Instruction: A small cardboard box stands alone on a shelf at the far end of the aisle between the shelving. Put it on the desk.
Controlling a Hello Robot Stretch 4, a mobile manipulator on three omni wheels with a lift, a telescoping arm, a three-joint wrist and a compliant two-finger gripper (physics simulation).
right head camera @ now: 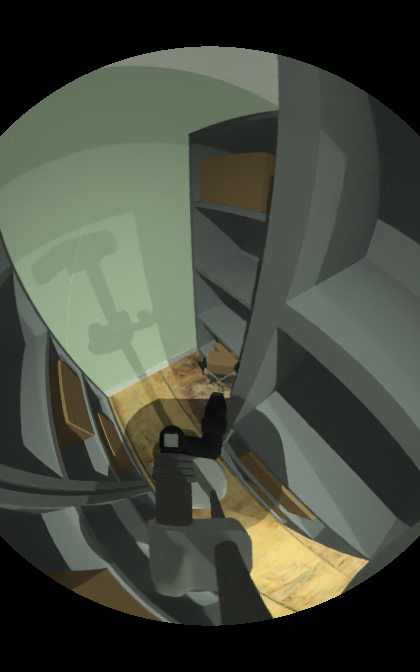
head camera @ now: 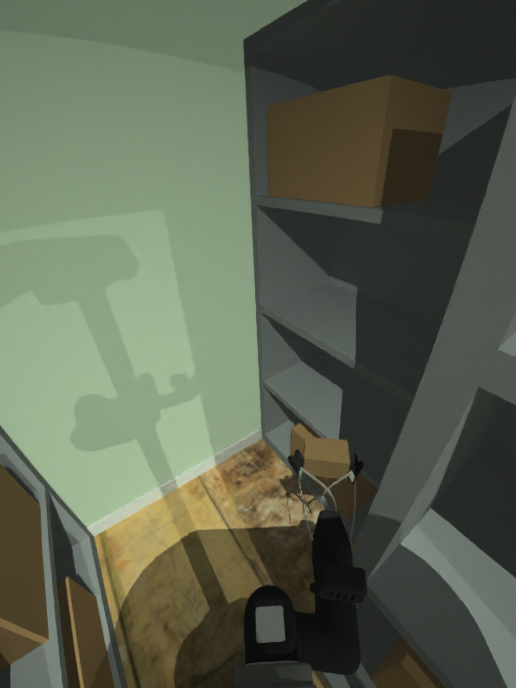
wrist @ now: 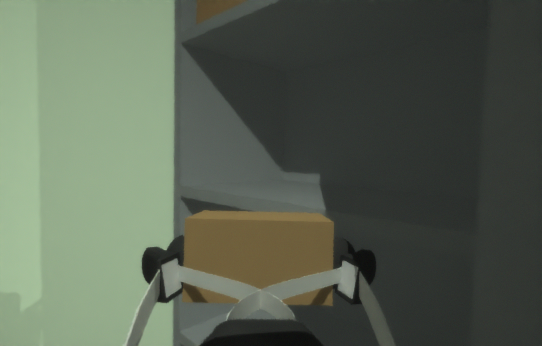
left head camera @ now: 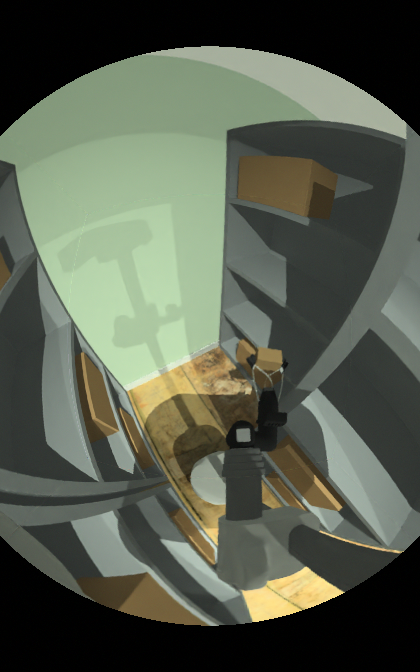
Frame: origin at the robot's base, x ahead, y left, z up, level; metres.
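Where they show: gripper, between the fingertips: point(head camera: 325, 453) point(wrist: 263, 256).
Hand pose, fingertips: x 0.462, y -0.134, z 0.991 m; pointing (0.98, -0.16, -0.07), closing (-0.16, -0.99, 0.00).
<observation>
After its pixels a point has its place.
The small cardboard box point(head camera: 326, 451) {x 0.444, y -0.127, z 1.024 m} point(left head camera: 269, 357) point(right head camera: 221, 361) point(wrist: 258, 250) {x 0.419, y -0.123, z 1.009 m} is between the two fingertips of my gripper point(head camera: 326, 465) {x 0.462, y -0.134, z 0.991 m} point(left head camera: 268, 362) point(right head camera: 220, 367) point(wrist: 263, 256) {x 0.462, y -0.134, z 0.991 m}. The gripper is shut on it, with a dark pad against each side in the wrist view. The box is held level in the air in front of the far shelf unit point(head camera: 252, 250) point(left head camera: 225, 250) point(right head camera: 193, 240) point(wrist: 178, 125). Its lower front is partly covered by the pale finger strips in the wrist view. The desk does not show in these views.
A large cardboard box point(head camera: 327, 147) {x 1.008, y -0.213, z 1.561 m} point(left head camera: 275, 182) point(right head camera: 234, 181) stands on an upper shelf of the far unit. Another box point(head camera: 298, 437) {x 1.045, y -0.189, z 0.296 m} point(left head camera: 245, 351) is low behind the held box. Shelving with boxes lines both sides closely. A green wall point(head camera: 127, 166) {x 1.076, y 0.372, z 1.542 m} closes the end over the wooden floor point(head camera: 166, 522) {x 0.780, y 0.528, z -0.027 m}.
</observation>
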